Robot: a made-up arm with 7 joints. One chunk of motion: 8 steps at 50 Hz.
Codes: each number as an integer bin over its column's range. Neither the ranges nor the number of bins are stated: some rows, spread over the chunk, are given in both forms.
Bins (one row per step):
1: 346 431 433 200 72 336 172
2: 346 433 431 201 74 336 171
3: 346 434 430 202 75 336 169
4: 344 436 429 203 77 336 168
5: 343 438 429 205 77 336 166
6: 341 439 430 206 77 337 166
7: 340 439 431 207 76 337 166
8: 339 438 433 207 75 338 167
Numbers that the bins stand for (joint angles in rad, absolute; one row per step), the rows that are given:
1: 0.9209 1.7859 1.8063 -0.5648 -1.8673 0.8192 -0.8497
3: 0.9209 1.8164 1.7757 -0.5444 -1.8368 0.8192 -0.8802
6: 0.8701 1.8673 1.7757 -0.5037 -1.8164 0.8294 -0.9108
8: 0.8497 1.8571 1.8063 -0.4935 -1.8368 0.8395 -0.9006
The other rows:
2: 0.9209 1.8063 1.7859 -0.5546 -1.8470 0.8192 -0.8599
4: 0.9006 1.8368 1.7656 -0.5342 -1.8164 0.8192 -0.8904
5: 0.8904 1.8571 1.7656 -0.5139 -1.8164 0.8192 -0.9108
7: 0.8599 1.8673 1.7859 -0.4935 -1.8266 0.8294 -0.9108

